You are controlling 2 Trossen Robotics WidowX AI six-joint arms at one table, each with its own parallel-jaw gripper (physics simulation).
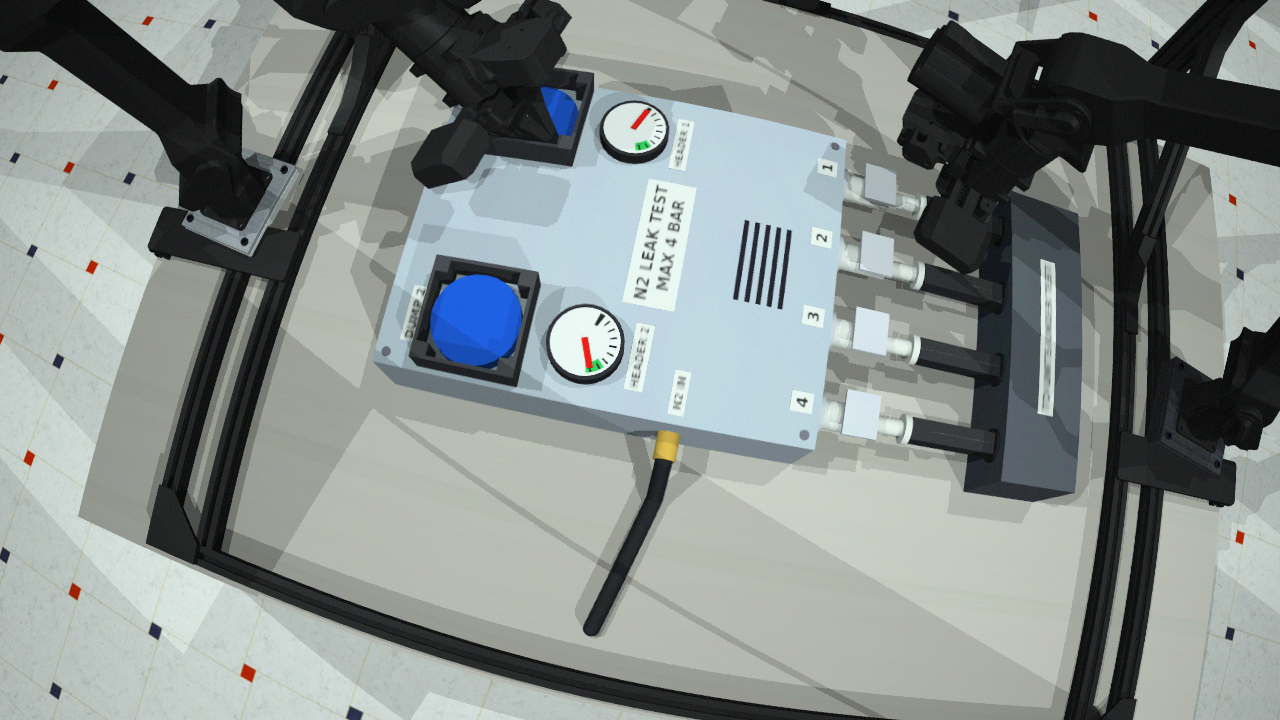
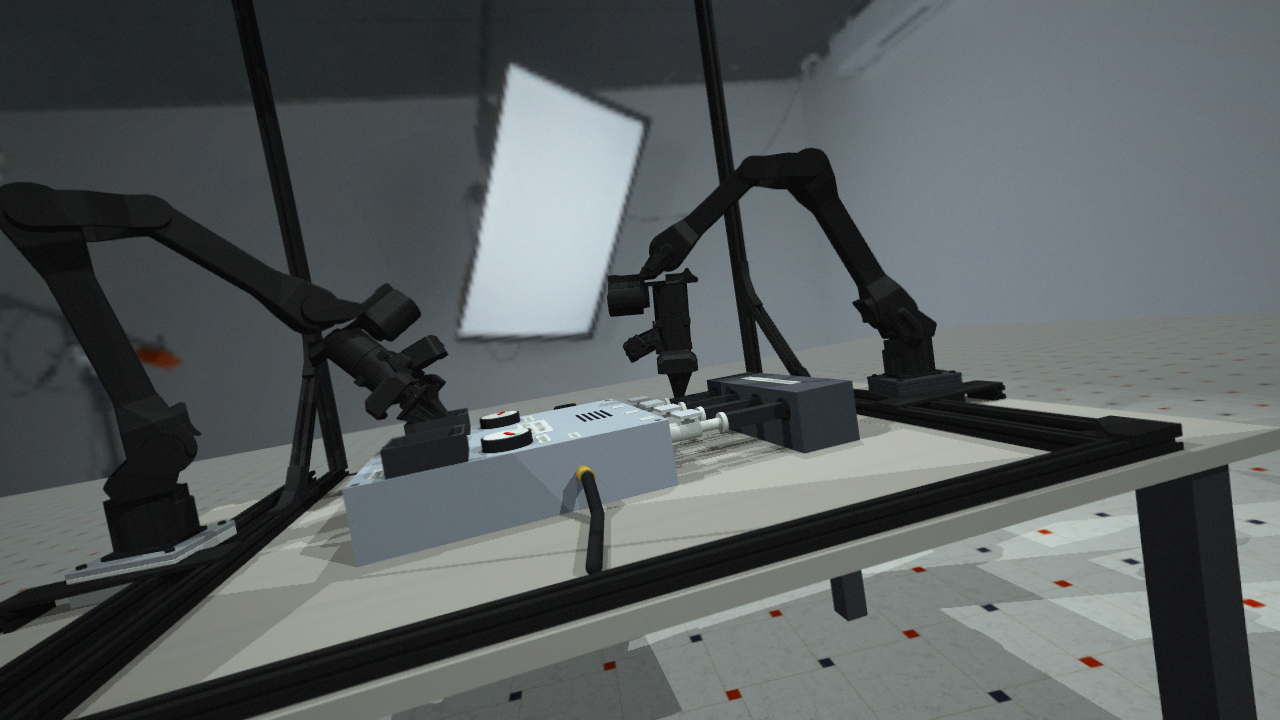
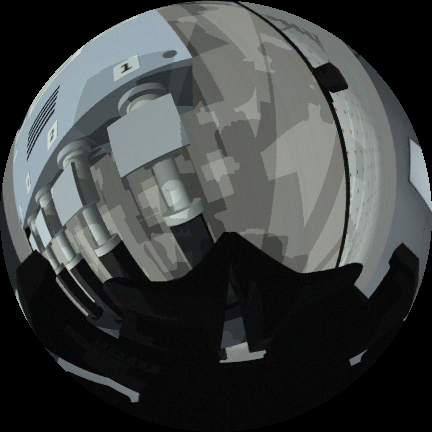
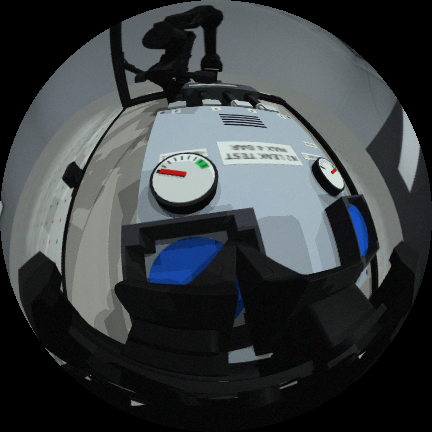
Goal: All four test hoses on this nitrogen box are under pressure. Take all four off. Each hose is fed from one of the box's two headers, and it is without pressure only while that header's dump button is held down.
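Where they show: left gripper, between the fingertips: (image 1: 946,196) (image 3: 228,237); right gripper, between the fingertips: (image 1: 556,148) (image 4: 232,244); left arm's base, origin of its link: (image 1: 1199,415) (image 2: 911,374); right arm's base, origin of its link: (image 1: 236,194) (image 2: 157,544).
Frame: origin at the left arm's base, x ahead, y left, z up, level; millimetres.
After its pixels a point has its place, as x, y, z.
Note:
The grey nitrogen box (image 1: 723,215) @(556, 71, 32) (image 2: 495,493) @(619, 267, -7) (image 4: 241,189) @(653, 85, 32) lies on the table. My right gripper (image 1: 540,122) @(705, 77, 39) (image 4: 232,244) @(705, 77, 39) (image 2: 426,415) is shut and empty, with its tips down on the upper blue dump button (image 1: 567,113) @(714, 39, 36) (image 4: 181,261) @(720, 42, 36). That header's gauge (image 1: 633,130) @(653, 37, 47) (image 4: 184,181) @(661, 37, 47) has its needle far from the green mark. The lower button (image 1: 476,320) @(689, 239, 48) is free, and its gauge (image 1: 585,343) @(607, 220, 48) reads near green. Hoses 1 (image 1: 880,183) @(442, -29, 29) (image 3: 146,137) @(438, -31, 29), 2 (image 1: 876,253) @(425, 39, 29), 3 (image 1: 870,330) @(409, 107, 29) and 4 (image 1: 860,415) @(392, 176, 29) sit plugged in. My left gripper (image 1: 952,207) @(372, -68, 6) (image 3: 228,237) @(372, -68, 6) (image 2: 677,389) @(372, -68, 6) is shut and empty just above hose 1.
The hoses run into a dark block (image 2: 809,407) @(232, 171, 9) (image 1: 983,457) @(257, 151, -3) at the right. A black supply hose with a yellow end (image 1: 637,529) @(514, 322, -34) (image 2: 593,515) @(515, 311, -35) leaves the box's front side. A black frame rail (image 2: 709,565) @(423, 453, -39) borders the table.

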